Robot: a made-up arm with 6 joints. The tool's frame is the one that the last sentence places. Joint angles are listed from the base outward.
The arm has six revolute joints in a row. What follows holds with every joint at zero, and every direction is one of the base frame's.
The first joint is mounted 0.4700 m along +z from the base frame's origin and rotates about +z.
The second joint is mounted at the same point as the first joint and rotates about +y.
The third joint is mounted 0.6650 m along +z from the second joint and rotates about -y.
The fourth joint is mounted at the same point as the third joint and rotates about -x.
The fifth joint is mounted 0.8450 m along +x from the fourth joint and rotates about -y.
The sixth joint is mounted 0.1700 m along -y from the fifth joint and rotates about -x.
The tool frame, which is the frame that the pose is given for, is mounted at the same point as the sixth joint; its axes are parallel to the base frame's.
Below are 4 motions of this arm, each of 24 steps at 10 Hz.
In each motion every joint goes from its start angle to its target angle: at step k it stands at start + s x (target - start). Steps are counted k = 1, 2, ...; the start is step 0. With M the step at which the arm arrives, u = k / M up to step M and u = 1 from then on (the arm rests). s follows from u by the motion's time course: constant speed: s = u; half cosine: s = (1 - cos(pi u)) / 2; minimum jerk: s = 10 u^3 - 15 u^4 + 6 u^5.
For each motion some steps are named. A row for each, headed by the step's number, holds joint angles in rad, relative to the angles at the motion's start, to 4 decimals.
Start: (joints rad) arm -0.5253 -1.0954 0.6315 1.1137 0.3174 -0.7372
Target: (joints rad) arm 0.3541 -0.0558 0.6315 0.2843 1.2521 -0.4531
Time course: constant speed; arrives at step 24
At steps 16, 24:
16: 0.5863 0.6931 0.0000 -0.5529 0.6231 0.1894
24: 0.8794 1.0396 0.0000 -0.8294 0.9347 0.2841

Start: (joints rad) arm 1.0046 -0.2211 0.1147 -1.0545 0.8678 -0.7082
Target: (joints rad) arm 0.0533 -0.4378 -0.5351 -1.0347 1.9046 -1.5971
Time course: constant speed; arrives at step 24
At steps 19, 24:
19: -0.7531 -0.1716 -0.5144 0.0157 0.8208 -0.7037
24: -0.9513 -0.2167 -0.6498 0.0198 1.0368 -0.8889

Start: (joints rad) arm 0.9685 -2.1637 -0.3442 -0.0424 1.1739 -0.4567
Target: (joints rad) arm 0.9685 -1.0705 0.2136 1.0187 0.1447 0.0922
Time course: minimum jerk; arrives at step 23
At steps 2, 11, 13, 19, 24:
2: 0.0000 0.0063 0.0032 0.0061 -0.0059 0.0032
11: 0.0000 0.5021 0.2562 0.4874 -0.4727 0.2521
13: 0.0000 0.6788 0.3463 0.6588 -0.6390 0.3408
19: 0.0000 1.0497 0.5356 1.0188 -0.9882 0.5270
24: 0.0000 1.0932 0.5578 1.0611 -1.0292 0.5489

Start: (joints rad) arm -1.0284 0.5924 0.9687 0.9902 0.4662 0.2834
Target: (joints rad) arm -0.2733 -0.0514 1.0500 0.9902 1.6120 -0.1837
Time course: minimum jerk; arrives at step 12
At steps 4, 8, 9, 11, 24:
4: 0.1585 -0.1351 0.0171 0.0000 0.2405 -0.0980
8: 0.5966 -0.5087 0.0642 0.0000 0.9053 -0.3691
9: 0.6769 -0.5772 0.0729 0.0000 1.0272 -0.4187
11: 0.7513 -0.6405 0.0809 0.0000 1.1400 -0.4647
24: 0.7551 -0.6438 0.0813 0.0000 1.1458 -0.4671

